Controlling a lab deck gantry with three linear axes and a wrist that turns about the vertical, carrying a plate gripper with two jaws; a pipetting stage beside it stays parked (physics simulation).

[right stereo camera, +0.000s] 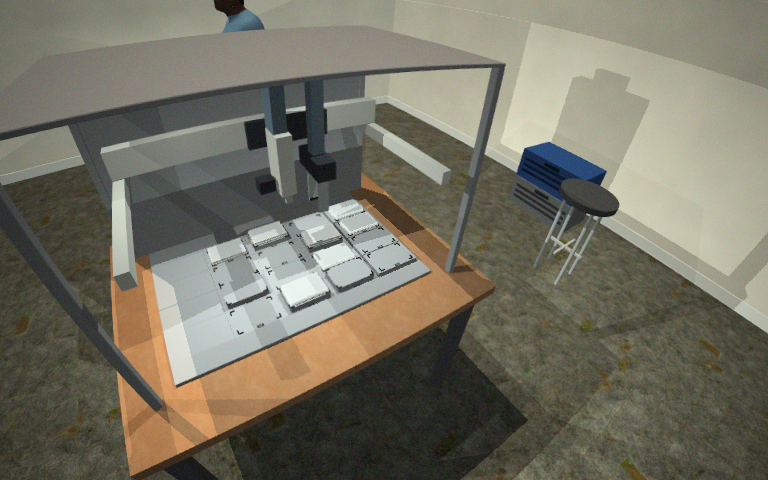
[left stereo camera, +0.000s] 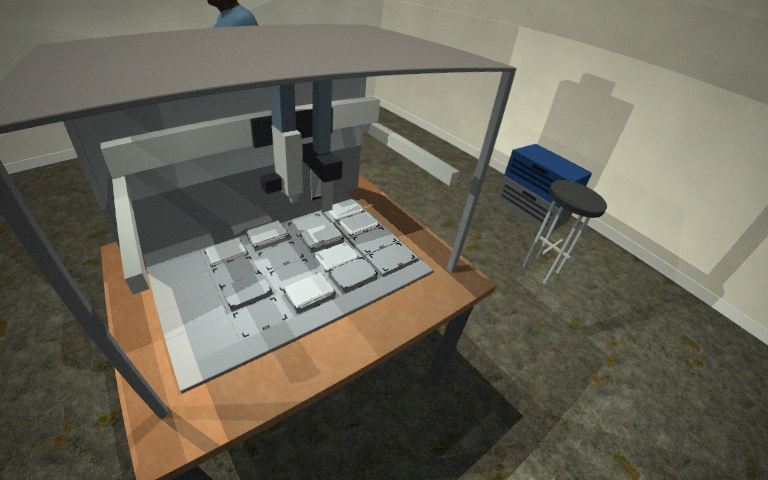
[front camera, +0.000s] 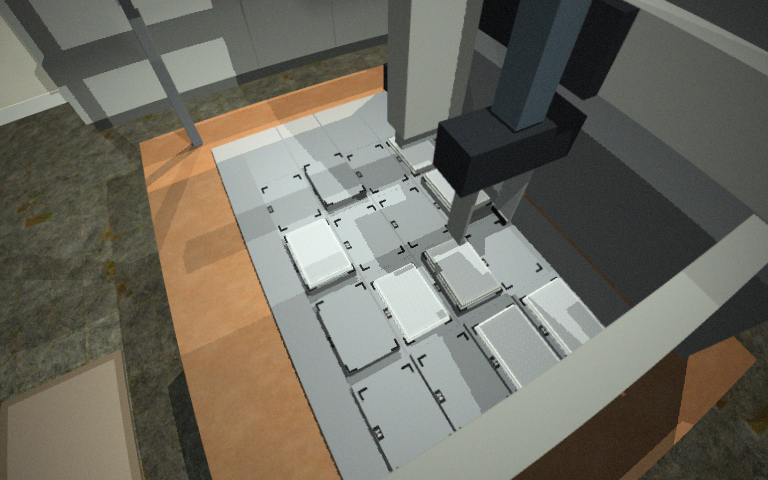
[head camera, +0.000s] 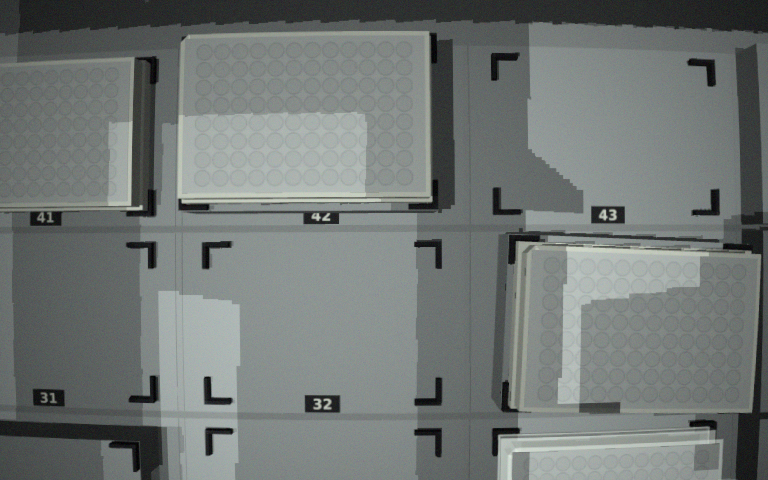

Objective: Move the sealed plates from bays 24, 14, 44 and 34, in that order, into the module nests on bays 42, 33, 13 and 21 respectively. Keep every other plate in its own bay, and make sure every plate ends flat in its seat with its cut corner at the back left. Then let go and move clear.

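Frame: origin at the robot's base, x left, y back, z up, level; metres.
Where they show: gripper, fingertip midpoint: [right stereo camera: 318,204] [left stereo camera: 321,204] [front camera: 478,225]; robot's base, origin of the base link: [right stereo camera: 239,333] [left stereo camera: 244,336] [front camera: 263,189].
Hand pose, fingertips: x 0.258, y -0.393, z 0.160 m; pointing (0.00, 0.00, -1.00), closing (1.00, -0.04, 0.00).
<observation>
Each offset is from my fingertips to the top centre of the thing. "spot": to the spot under its first point.
The bay 42 plate {dx +0.108, dy +0.169, dz -0.127 m} [front camera: 443,188] [head camera: 305,113] [left stereo camera: 267,233] and bay 33 plate {dx -0.001, dy +0.000, dz -0.127 m} [front camera: 464,277] [head camera: 640,339] [right stereo camera: 321,233] rest in their nests, looking flat, cut corners back left in the head view. Sealed plates also stand on bay 44 {spot: dx +0.100, dy -0.133, dz -0.131 m} [front camera: 552,302] [left stereo camera: 346,209] and bay 34 {spot: dx -0.005, dy -0.149, dz -0.131 m} [front camera: 512,339] [left stereo camera: 361,225]. The nests on bay 13 {dx -0.215, dy +0.001, dz -0.138 m} [front camera: 356,328] [left stereo camera: 352,276] and bay 21 {dx -0.109, dy +0.329, dz -0.138 m} [front camera: 339,189] [head camera: 50,455] are empty. Bays 14 {spot: dx -0.212, dy -0.154, dz -0.145 m} [front camera: 404,410] and 24 {spot: dx -0.111, dy -0.136, dz -0.145 m} [front camera: 453,367] hold no plate. My gripper [front camera: 481,229] [left stereo camera: 321,203] is open and empty, raised above the back of bay 33 near bay 43.
Other plates stand on bay 41 {spot: dx +0.088, dy +0.298, dz -0.145 m} [front camera: 416,158] [head camera: 50,135], bay 23 {spot: dx -0.113, dy -0.006, dz -0.145 m} [front camera: 410,302] [head camera: 623,466] and bay 12 {spot: dx -0.215, dy +0.158, dz -0.127 m} [front camera: 318,251] [left stereo camera: 308,291]. The parked pipetting stage [front camera: 427,73] [left stereo camera: 288,164] hangs left of the gripper. Upright posts [left stereo camera: 481,169] support the cover [left stereo camera: 254,56].
</observation>
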